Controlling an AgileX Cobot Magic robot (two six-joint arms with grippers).
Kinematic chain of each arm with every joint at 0, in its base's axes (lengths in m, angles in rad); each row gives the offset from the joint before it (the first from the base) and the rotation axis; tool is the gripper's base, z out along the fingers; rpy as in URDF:
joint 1: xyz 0 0 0.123 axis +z
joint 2: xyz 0 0 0 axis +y
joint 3: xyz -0.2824 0 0.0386 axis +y
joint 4: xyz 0.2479 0 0.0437 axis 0.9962 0 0.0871
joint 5: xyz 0 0 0 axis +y
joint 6: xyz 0.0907 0 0.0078 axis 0.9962 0 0.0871
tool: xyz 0 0 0 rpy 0 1.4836 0
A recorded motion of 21 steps. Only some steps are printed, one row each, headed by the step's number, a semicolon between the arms.
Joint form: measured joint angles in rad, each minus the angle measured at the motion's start. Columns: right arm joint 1, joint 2, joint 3, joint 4, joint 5, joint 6; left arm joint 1, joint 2, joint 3, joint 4, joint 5, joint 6.
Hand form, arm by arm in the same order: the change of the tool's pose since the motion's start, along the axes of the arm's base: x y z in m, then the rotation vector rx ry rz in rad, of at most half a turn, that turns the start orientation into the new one. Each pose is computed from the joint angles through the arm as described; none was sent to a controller.
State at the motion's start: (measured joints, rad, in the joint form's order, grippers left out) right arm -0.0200 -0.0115 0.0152 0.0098 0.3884 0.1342; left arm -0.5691 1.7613 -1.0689 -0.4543 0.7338 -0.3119
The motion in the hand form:
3: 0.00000 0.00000 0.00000 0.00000 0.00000 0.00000; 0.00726 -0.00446 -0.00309 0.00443 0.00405 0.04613
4: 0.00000 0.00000 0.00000 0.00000 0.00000 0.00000; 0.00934 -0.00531 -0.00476 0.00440 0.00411 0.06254
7: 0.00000 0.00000 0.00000 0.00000 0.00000 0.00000; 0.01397 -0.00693 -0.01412 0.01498 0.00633 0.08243
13: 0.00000 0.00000 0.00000 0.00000 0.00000 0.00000; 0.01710 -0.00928 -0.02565 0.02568 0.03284 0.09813
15: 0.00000 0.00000 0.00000 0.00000 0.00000 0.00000; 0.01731 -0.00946 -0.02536 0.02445 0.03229 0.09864
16: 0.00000 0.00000 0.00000 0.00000 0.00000 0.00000; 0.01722 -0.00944 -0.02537 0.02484 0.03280 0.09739
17: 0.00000 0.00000 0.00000 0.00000 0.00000 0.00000; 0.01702 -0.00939 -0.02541 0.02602 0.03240 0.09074
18: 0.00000 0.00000 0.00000 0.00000 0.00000 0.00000; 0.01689 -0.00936 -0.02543 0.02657 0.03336 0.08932
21: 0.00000 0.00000 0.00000 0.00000 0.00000 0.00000; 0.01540 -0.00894 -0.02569 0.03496 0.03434 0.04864
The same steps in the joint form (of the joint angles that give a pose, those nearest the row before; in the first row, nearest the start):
3: 0.0000 0.0000 0.0000 0.0000 0.0000 0.0000; -0.0035 0.0293 -0.0288 0.0179 -0.0132 -0.0600
4: 0.0000 0.0000 0.0000 0.0000 0.0000 0.0000; -0.0035 0.0378 -0.0335 0.0207 -0.0223 -0.0763
7: 0.0000 0.0000 0.0000 0.0000 0.0000 0.0000; -0.0035 0.0691 -0.0387 0.0283 -0.0475 -0.0934
13: 0.0000 0.0000 0.0000 0.0000 0.0000 0.0000; -0.0039 0.1076 -0.0462 0.0218 -0.0542 -0.1043
15: 0.0000 0.0000 0.0000 0.0000 0.0000 0.0000; -0.0039 0.1076 -0.0474 0.0210 -0.0541 -0.1042
16: 0.0000 0.0000 0.0000 0.0000 0.0000 0.0000; -0.0039 0.1076 -0.0474 0.0210 -0.0531 -0.1033
17: 0.0000 0.0000 0.0000 0.0000 0.0000 0.0000; -0.0039 0.1076 -0.0473 0.0210 -0.0509 -0.0969
18: 0.0000 0.0000 0.0000 0.0000 0.0000 0.0000; -0.0039 0.1076 -0.0474 0.0210 -0.0494 -0.0959
21: 0.0000 0.0000 0.0000 0.0000 0.0000 0.0000; -0.0039 0.1076 -0.0474 0.0219 -0.0321 -0.0588

